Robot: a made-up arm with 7 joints.
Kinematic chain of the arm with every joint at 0, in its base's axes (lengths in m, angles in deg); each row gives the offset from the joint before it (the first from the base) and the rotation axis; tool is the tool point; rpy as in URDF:
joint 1: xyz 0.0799 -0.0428 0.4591 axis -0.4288 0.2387 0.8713
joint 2: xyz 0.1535 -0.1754 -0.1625 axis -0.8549 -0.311 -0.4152
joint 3: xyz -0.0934 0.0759 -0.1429 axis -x
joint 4: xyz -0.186 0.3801 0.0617 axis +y
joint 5: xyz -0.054 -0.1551 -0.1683 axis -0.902 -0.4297 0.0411
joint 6: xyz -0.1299 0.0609 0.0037 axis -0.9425 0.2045 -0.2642
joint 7: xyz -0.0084 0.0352 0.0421 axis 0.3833 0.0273 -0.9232
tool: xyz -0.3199 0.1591 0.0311 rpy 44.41 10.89 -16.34
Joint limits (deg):
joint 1: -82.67..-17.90
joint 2: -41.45..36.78
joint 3: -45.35..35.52
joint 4: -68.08..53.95
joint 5: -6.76..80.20
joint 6: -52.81..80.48
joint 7: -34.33..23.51
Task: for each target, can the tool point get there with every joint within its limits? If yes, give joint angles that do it. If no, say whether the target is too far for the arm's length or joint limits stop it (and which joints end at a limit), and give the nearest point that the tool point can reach.
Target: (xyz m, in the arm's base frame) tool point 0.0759 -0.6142 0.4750
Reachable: no: joint limits stop it (at a limit: joint 1, joint 2, joint 3, joint 4, joint 5, joint 6, joint 7) | nearest point -0.2676 -0.6317 0.5752 | short by 0.358 m
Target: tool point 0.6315 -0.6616 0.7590
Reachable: no: joint limits stop it (at a limit: joint 1, joint 3, joint 4, joint 7) | nearest point 0.5913 -0.1832 0.5886 | short by 0.509 m
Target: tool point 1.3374 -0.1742 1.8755
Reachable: no: too far | nearest point 0.5455 0.0208 0.8031 | short by 1.347 m
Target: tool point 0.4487 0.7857 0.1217
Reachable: yes | joints -76.70 1.41 -0.46 7.65 48.08 15.06 5.19
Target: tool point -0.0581 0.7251 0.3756
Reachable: yes | joints -68.20 3.38 -32.77 20.30 36.98 -31.41 -16.36
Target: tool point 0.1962 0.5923 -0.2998
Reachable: yes | joints -66.17 13.24 0.41 12.01 72.91 68.54 -8.65
